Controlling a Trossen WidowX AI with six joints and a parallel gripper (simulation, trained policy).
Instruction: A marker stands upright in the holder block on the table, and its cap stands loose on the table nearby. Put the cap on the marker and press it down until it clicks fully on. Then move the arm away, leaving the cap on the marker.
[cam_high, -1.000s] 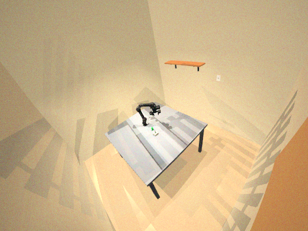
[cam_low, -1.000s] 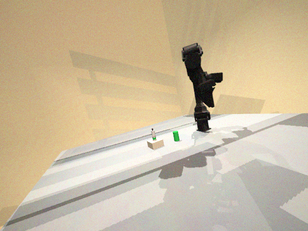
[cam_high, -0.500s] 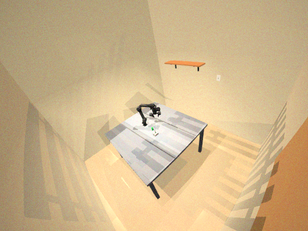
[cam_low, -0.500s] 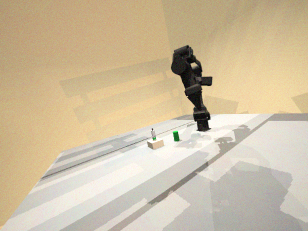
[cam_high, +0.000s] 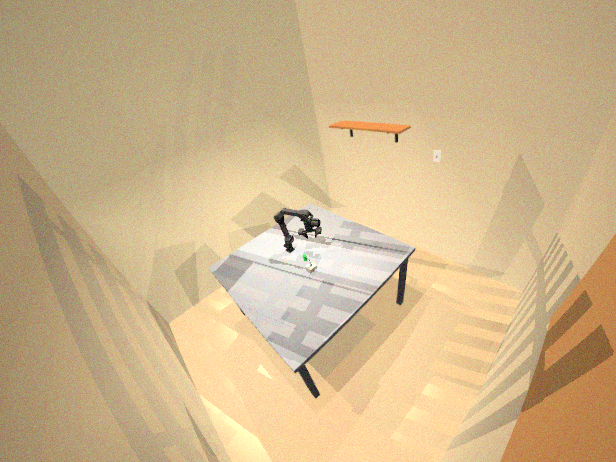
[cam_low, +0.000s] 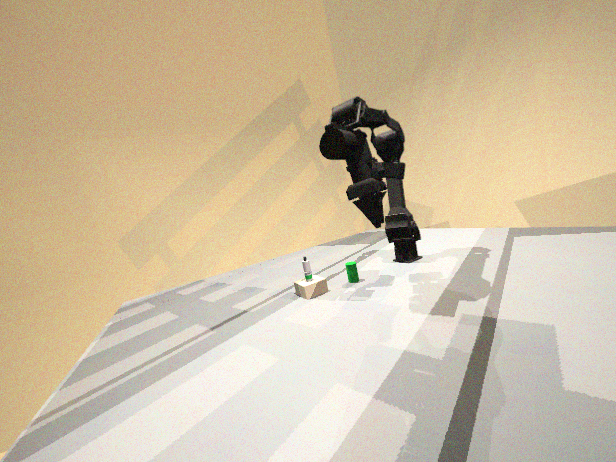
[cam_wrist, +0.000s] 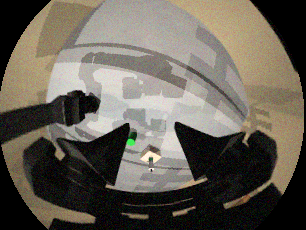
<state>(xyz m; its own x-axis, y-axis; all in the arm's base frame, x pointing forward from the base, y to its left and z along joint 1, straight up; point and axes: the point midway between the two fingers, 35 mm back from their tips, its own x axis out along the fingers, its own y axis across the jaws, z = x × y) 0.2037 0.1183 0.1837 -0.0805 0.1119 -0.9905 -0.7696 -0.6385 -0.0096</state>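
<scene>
The green cap lies 1 cm ahead of my gripper tip, 12 cm to the right of it and 12 cm below it. Round my gripper tip: tan holder block 13 cm ahead, 16 cm to the right, 13 cm below.
</scene>
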